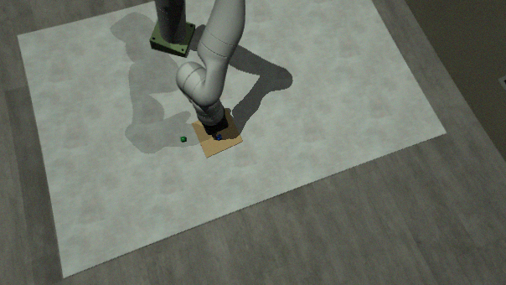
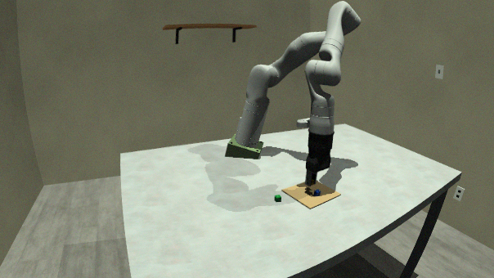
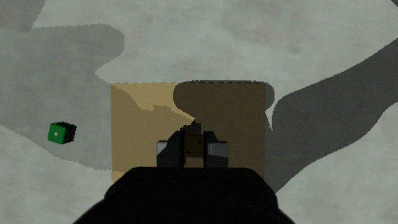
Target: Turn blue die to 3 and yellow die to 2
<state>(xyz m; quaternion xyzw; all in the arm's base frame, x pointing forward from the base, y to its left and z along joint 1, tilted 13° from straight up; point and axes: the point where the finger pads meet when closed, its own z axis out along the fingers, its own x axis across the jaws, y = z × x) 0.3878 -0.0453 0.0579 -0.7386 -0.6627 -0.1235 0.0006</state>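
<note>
Right now the tan mat is 40 mm below my hand, 20 mm ahead of it and 10 mm to the right of it. Round my hand: yellow die 10 mm below; blue die 40 mm ahead, 30 mm below, 10 mm to the right; green die 120 mm to the right, 30 mm below, 20 mm behind.
</note>
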